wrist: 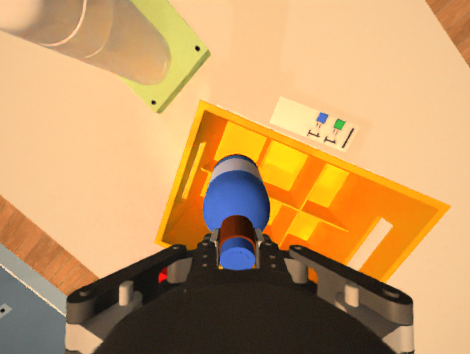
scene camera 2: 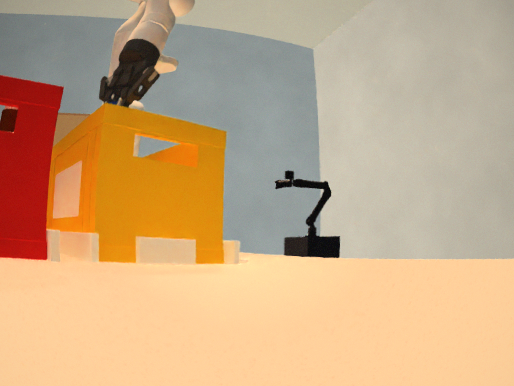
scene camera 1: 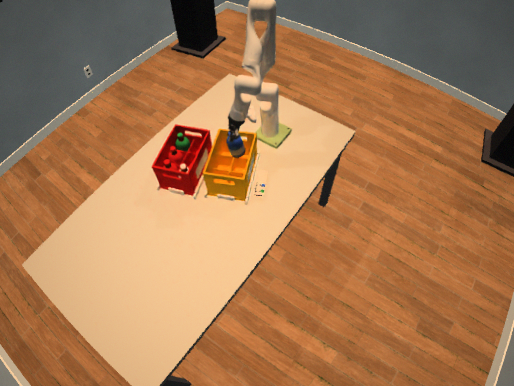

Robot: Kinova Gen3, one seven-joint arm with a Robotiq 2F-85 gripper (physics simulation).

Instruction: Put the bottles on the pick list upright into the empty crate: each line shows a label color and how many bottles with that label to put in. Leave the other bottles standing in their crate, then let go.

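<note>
My gripper is shut on the neck of the blue bottle, just under its blue cap. The bottle leans, with its body down inside the yellow crate; whether its base touches the crate floor I cannot tell. The crate's other visible compartments are empty. The red crate holds a green bottle, two red-topped bottles and a white-capped one. The pick list shows a blue and a green square; its numerals look like 1.
The two crates stand side by side on the pale table, in low white holders. The arm's green base plate is near the yellow crate's far end. A small black arm shows in the background of the second scene view.
</note>
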